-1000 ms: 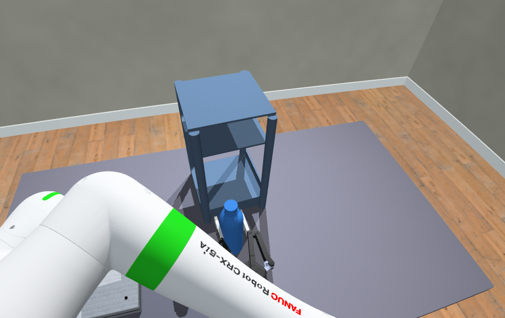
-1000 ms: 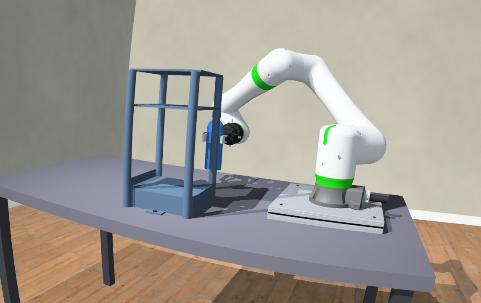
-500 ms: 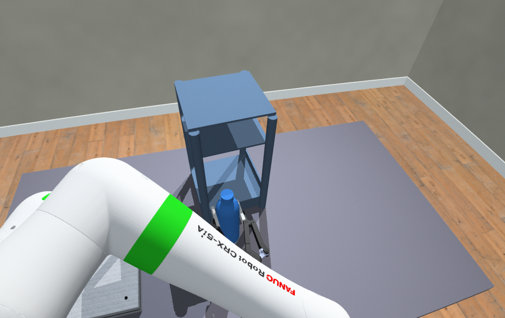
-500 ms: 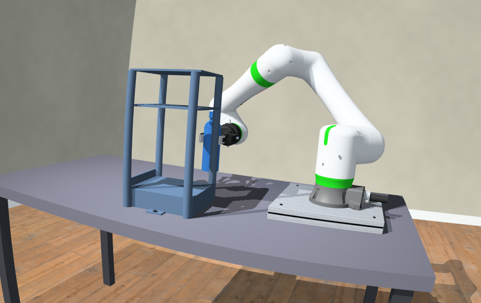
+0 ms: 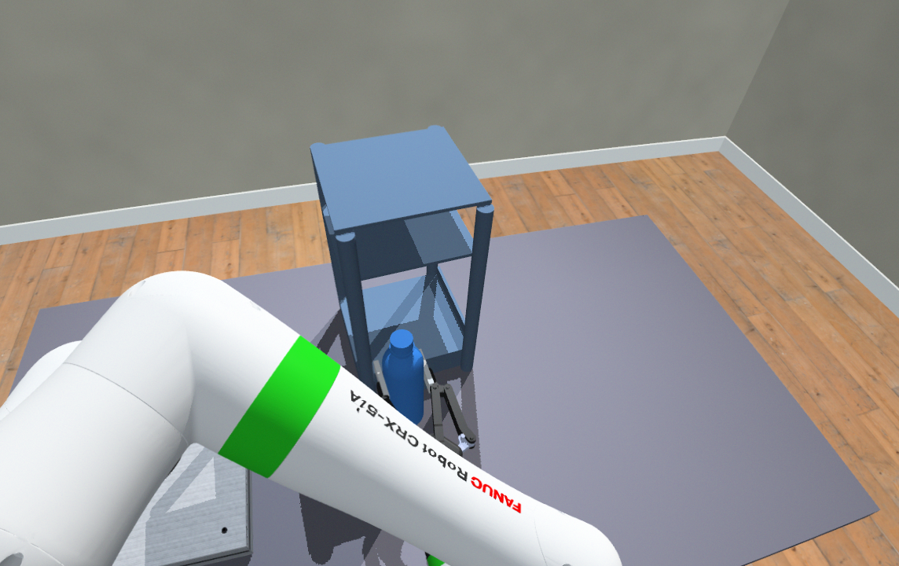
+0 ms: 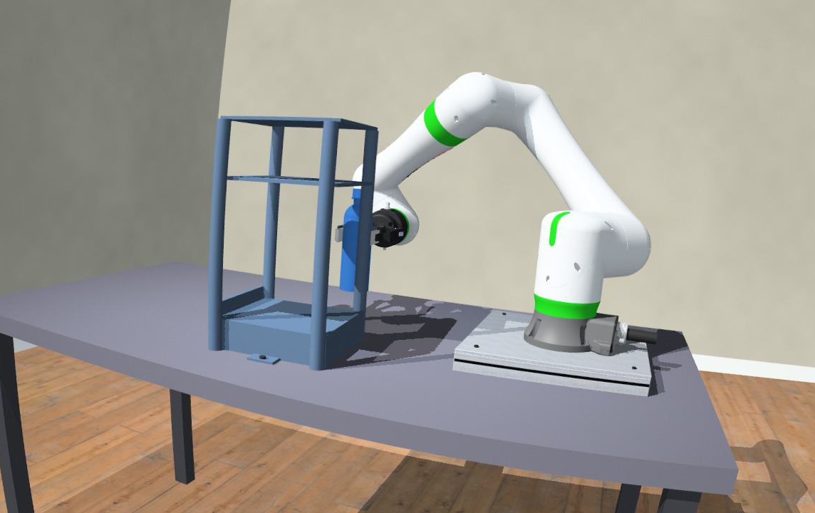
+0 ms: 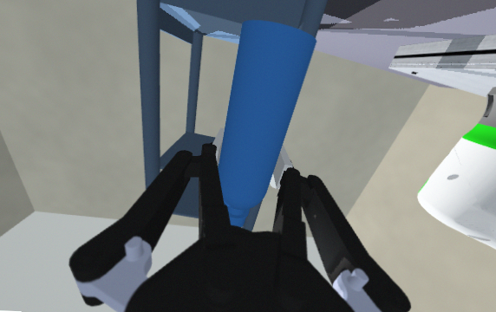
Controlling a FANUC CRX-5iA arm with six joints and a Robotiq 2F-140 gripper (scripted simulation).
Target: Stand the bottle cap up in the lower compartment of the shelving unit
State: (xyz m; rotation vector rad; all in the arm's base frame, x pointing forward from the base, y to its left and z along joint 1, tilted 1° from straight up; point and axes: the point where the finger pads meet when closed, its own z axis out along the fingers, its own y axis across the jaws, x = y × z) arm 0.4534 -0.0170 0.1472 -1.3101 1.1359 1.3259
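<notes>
Right now my hand is 20 mm short of the blue shelving unit, 210 mm to the right of it and 20 mm below it.
</notes>
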